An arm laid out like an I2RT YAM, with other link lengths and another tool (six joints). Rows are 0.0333 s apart.
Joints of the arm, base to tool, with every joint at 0 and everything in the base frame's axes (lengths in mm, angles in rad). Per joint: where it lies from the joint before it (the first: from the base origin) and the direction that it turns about. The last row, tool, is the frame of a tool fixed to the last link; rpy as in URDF.
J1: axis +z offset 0 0 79.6
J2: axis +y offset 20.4 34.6 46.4
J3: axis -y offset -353.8 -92.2 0
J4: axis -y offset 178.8 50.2 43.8
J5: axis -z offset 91.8 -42 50.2
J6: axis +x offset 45.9 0 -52.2
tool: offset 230 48 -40 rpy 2.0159 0.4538 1.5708
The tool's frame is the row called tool.
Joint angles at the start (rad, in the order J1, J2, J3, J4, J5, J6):
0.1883, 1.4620, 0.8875, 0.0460, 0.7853, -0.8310
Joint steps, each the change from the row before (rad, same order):
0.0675, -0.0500, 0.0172, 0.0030, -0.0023, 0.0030
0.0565, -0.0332, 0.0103, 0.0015, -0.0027, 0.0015
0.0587, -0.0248, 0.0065, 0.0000, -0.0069, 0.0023
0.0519, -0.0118, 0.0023, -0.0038, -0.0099, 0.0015
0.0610, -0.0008, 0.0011, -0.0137, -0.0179, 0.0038
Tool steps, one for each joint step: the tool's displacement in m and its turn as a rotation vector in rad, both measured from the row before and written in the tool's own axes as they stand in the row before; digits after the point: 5 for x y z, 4 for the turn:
-0.02280, 0.01651, -0.02770, -0.0797, -0.0339, 0.0493
-0.01374, 0.01529, -0.02157, -0.0656, -0.0212, 0.0282
-0.00820, 0.01793, -0.02129, -0.0694, -0.0138, 0.0155
-0.00088, 0.01763, -0.01753, -0.0617, -0.0049, -0.0033
0.00711, 0.02290, -0.01952, -0.0733, 0.0049, -0.0252

